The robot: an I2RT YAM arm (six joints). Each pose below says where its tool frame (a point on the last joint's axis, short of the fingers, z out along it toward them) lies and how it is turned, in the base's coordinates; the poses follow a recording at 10 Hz.
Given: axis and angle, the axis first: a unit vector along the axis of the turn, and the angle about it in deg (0 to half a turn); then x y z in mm.
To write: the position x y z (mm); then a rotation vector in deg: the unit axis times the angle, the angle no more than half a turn. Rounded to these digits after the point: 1 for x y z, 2 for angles.
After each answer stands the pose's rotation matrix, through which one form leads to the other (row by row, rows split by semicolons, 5 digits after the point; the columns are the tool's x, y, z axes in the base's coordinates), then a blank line. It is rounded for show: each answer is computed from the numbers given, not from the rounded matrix.
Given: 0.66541, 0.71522, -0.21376, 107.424, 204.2, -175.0, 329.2
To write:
204.2, -175.0, 329.2, 71.48, 76.83, -22.96
0.27591 0.82237 0.49757; 0.41447 0.36527 -0.83354; -0.86723 0.43621 -0.24006

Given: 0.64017, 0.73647, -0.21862, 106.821, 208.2, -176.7, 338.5
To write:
208.2, -176.7, 338.5, 68.38, 78.67, -23.35
0.23903 0.81717 0.52450; 0.39863 0.40996 -0.82038; -0.88541 0.40518 -0.22776

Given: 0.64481, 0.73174, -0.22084, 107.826, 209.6, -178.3, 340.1
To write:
209.6, -178.3, 340.1, 69.53, 78.90, -23.81
0.23694 0.82652 0.51062; 0.40604 0.39323 -0.82492; -0.88261 0.40279 -0.24243

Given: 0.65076, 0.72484, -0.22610, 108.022, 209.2, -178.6, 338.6
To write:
209.2, -178.6, 338.6, 70.30, 78.30, -24.42
0.24512 0.83264 0.49662; 0.40262 0.37856 -0.83342; -0.88193 0.40424 -0.24245

